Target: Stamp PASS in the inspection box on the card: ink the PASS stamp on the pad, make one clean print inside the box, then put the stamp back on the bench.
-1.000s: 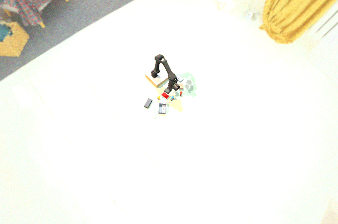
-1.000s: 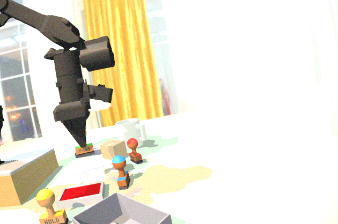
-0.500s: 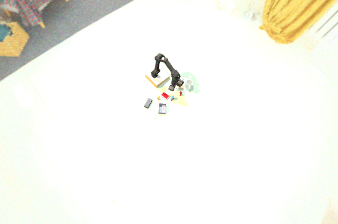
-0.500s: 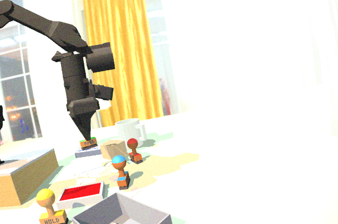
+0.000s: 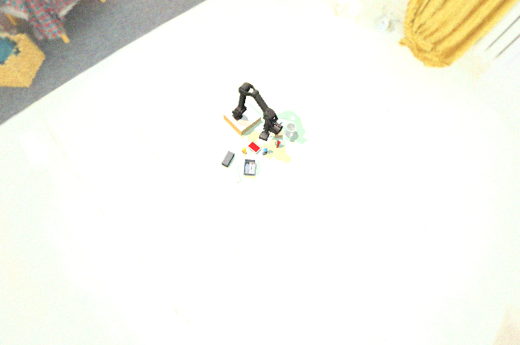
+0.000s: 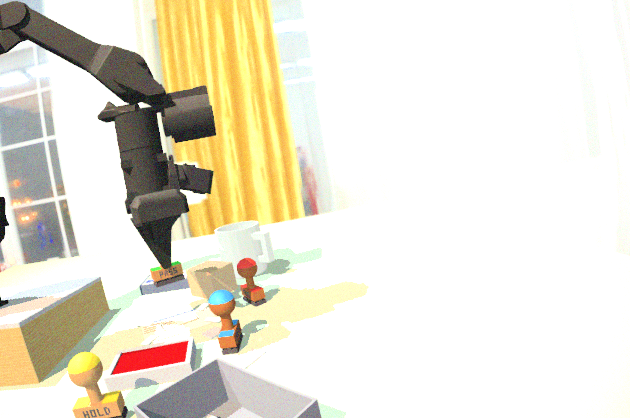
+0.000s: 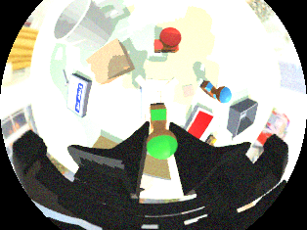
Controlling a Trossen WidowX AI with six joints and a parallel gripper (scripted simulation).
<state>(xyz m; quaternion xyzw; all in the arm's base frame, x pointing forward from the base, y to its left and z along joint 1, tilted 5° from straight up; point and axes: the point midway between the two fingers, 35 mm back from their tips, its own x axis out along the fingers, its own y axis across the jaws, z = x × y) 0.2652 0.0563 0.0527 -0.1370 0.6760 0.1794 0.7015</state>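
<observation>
Now: gripper tip 8 cm above the pale paper card. The rest, counted from my gripper tip: green-topped pass stamp: right at my gripper tip; then red-knobbed stamp: 10 cm ahead, 6 cm below, 4 cm to the left; then cardboard box: 10 cm to the left, 6 cm below, 3 cm ahead.
</observation>
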